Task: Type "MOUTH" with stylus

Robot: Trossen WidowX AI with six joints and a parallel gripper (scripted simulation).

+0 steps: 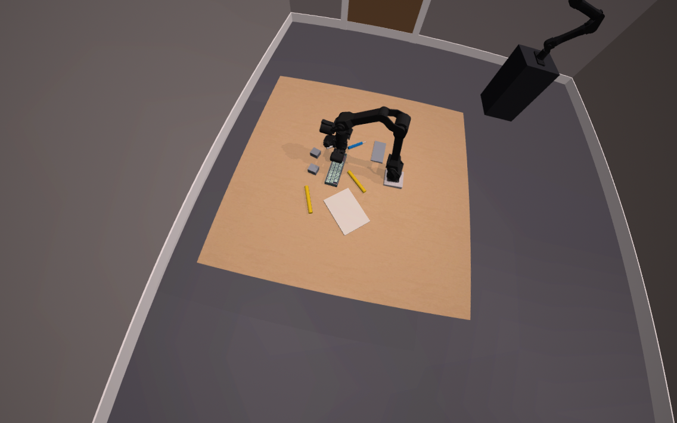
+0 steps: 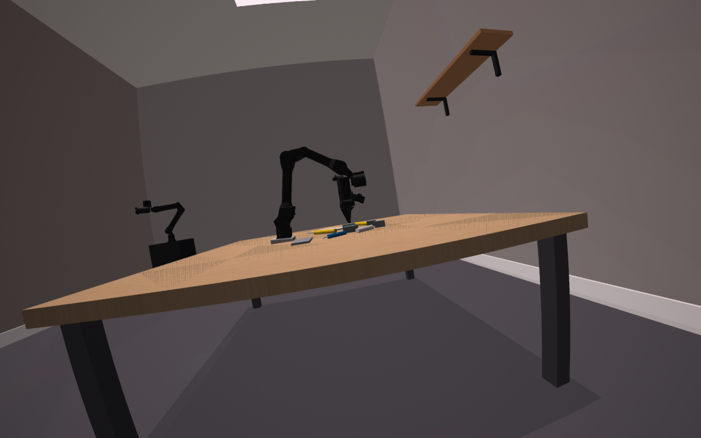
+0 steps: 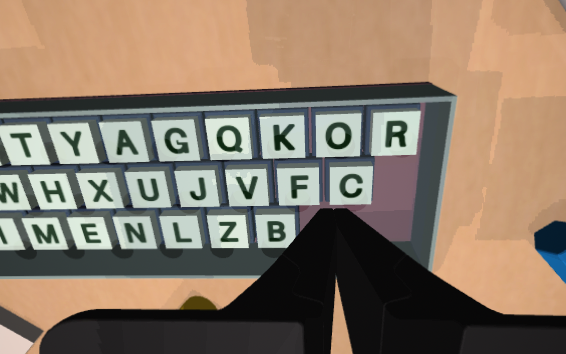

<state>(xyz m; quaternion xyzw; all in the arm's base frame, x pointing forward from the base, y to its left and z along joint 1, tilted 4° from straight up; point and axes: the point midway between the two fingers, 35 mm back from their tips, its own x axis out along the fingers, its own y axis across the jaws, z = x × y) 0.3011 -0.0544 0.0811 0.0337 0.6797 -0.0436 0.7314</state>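
Now: gripper tip 100 mm past the blue stylus, 130 mm to the left of it and 30 mm above it. Round my gripper tip: white cylinder (50 mm ahead, 90 mm to the right, 30 mm below); then grey block (130 mm ahead, 90 mm to the left, 30 mm below); then yellow pencil (110 mm behind, 120 mm to the left, 30 mm below).
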